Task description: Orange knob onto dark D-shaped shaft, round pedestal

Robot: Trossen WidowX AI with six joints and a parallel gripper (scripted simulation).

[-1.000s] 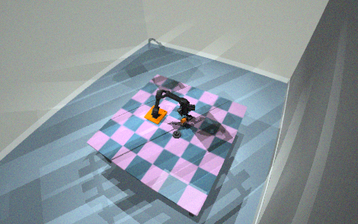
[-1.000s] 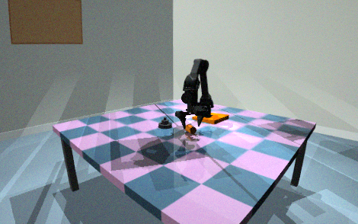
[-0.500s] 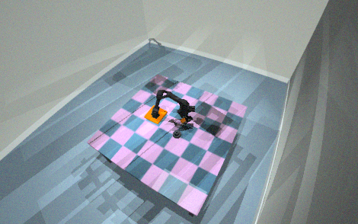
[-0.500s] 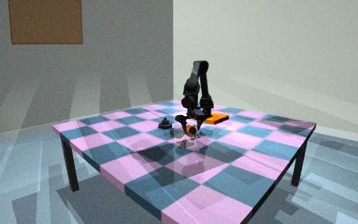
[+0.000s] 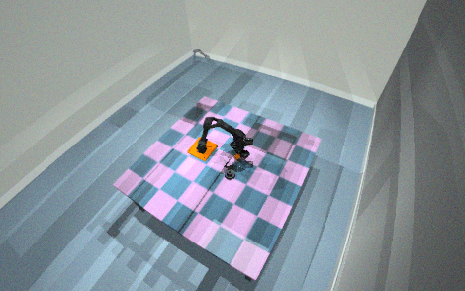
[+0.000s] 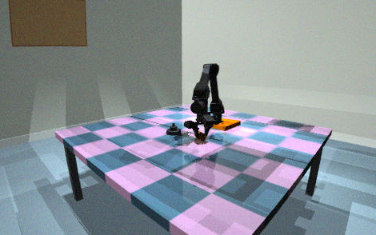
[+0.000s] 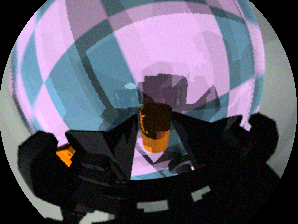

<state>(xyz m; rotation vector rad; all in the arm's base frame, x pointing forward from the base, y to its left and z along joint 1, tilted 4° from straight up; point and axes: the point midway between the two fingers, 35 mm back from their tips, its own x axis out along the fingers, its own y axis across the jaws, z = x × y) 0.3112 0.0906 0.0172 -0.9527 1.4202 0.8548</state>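
Right now the dark round pedestal is 20 cm to the right of my gripper tip, 2 cm above it and 1 cm ahead of it. The rest, counted from my gripper tip: orange knob: 1 cm to the right, 1 cm behind, 1 cm above.
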